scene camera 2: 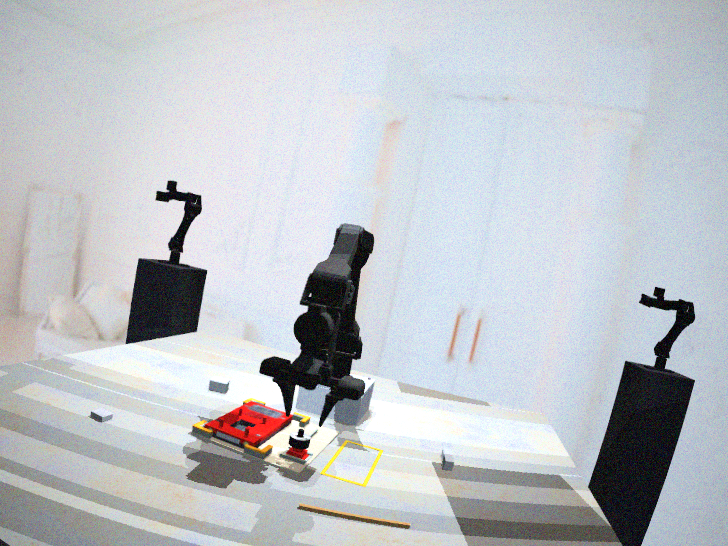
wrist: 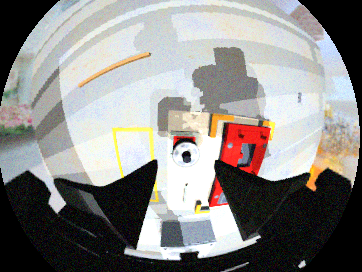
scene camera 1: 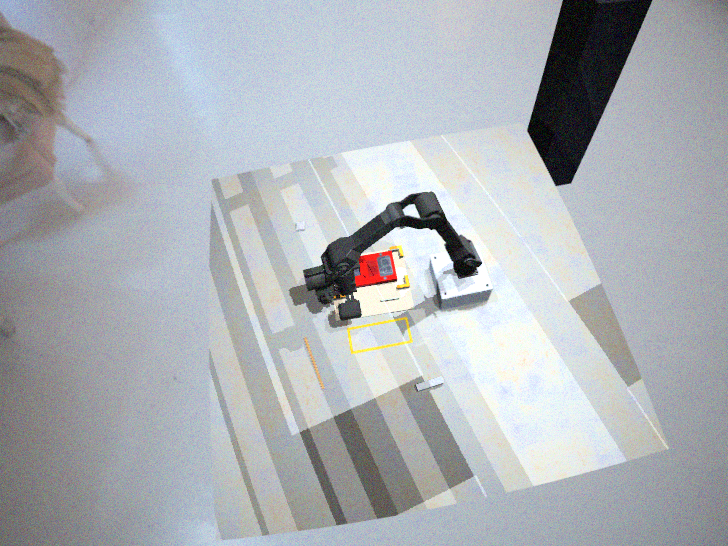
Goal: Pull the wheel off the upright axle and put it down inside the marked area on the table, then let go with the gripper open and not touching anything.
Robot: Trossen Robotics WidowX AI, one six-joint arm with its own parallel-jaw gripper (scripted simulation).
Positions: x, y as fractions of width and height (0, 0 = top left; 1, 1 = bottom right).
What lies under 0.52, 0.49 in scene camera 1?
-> A red board.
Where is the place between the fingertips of my gripper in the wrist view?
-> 0.52, 0.60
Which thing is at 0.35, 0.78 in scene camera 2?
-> A red board.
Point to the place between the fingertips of my gripper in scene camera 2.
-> At 0.42, 0.77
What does my gripper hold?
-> Nothing.
